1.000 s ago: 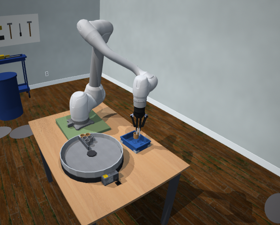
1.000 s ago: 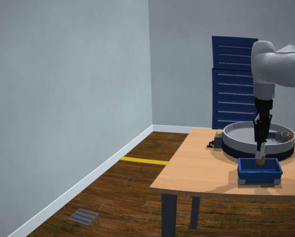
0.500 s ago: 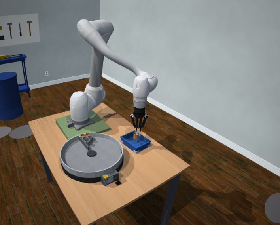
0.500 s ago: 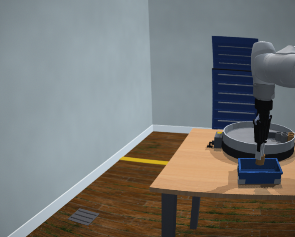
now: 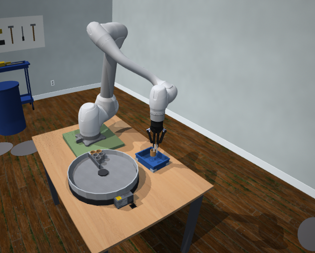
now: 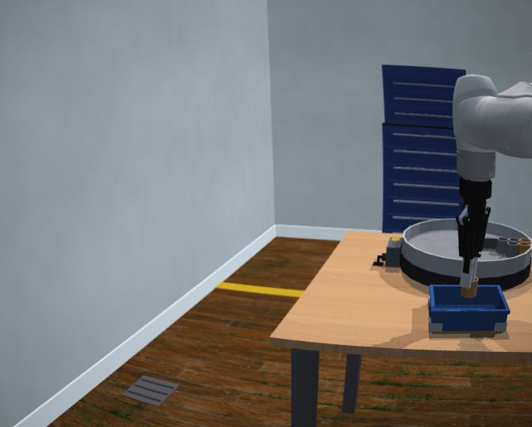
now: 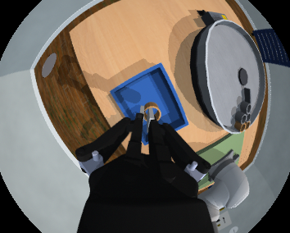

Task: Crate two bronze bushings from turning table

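The blue crate lies 1 cm behind my hand, 1 cm to the right of it and 9 cm below it. The rest, counted from my hand: grey turning table: 8 cm behind, 37 cm to the right, 6 cm below.
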